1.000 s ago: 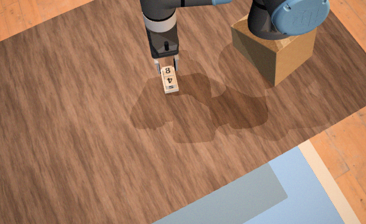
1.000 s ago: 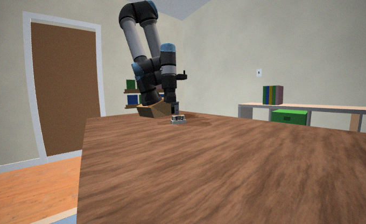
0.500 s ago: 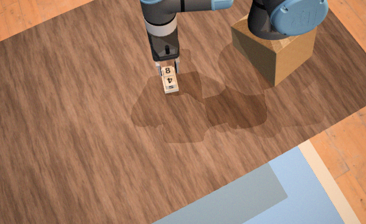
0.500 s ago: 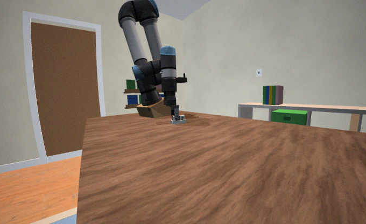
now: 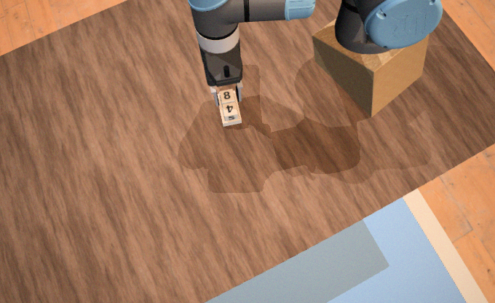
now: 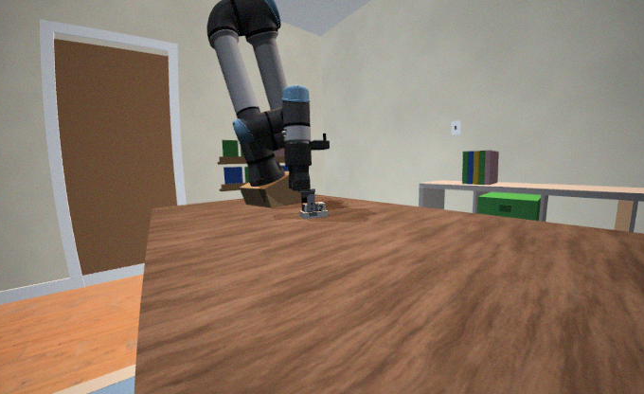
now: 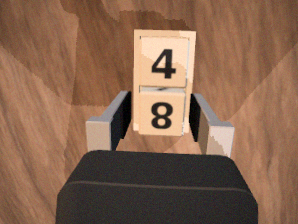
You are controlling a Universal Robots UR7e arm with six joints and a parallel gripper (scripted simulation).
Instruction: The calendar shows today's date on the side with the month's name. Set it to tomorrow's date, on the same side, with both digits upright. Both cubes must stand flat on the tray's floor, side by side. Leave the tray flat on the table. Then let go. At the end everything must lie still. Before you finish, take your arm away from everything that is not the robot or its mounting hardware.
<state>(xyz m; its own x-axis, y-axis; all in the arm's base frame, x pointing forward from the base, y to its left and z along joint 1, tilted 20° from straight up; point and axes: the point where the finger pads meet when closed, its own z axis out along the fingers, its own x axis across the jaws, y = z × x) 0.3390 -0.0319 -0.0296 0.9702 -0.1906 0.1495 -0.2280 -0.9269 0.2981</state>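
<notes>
Right now the calendar tray is 30 mm below my hand and 20 mm to the left of it. The rest, counted from my hand: digit cube 30 mm to the left, 10 mm below, 10 mm ahead.
</notes>
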